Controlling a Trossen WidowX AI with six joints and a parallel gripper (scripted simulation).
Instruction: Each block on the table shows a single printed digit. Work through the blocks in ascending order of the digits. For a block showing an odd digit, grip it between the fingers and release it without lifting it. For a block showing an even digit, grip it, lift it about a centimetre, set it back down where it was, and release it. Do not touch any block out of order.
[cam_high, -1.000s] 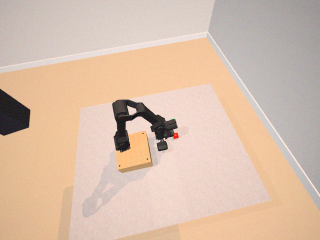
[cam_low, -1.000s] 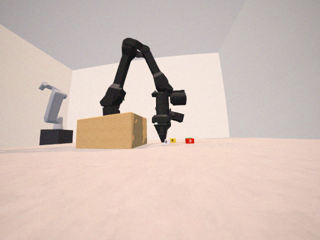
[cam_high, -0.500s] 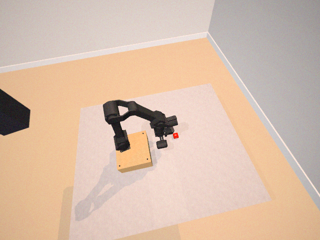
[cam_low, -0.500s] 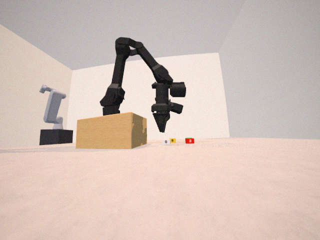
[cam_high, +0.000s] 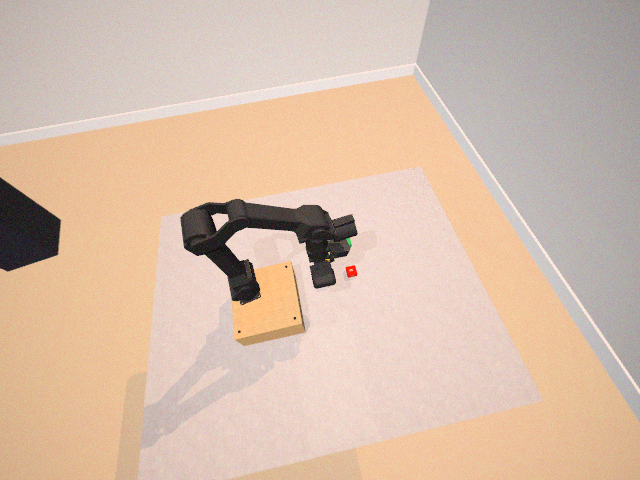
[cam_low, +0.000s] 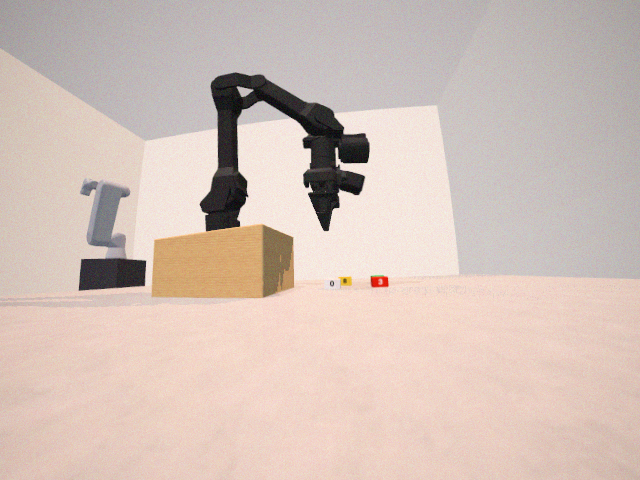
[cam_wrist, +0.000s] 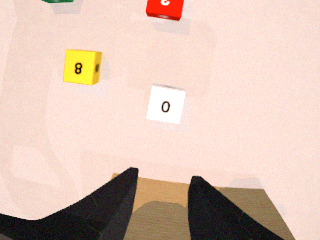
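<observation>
My gripper tip is now 110 mm short of the red block and 110 mm above it. Round my gripper tip: green block (140 mm ahead, 110 mm to the left, 110 mm below); then white block (10 mm ahead, 110 mm below); then yellow block (50 mm ahead, 80 mm to the left, 110 mm below).
</observation>
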